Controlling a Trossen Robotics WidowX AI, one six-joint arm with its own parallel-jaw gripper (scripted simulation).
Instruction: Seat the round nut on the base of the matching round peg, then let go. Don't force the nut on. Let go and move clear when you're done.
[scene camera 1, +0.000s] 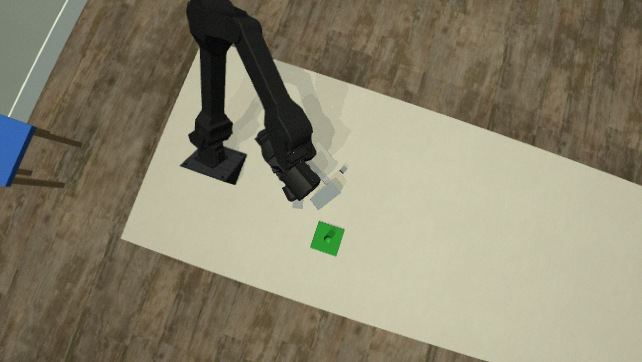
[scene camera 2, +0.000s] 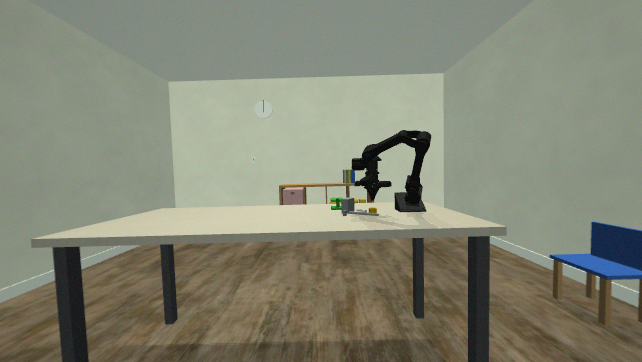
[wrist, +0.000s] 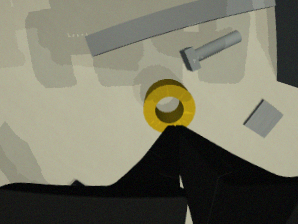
Scene:
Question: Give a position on a grey bolt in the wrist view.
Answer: At 191, 57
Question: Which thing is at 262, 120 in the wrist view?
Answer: A small grey square piece.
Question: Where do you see the gripper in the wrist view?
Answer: At 174, 133

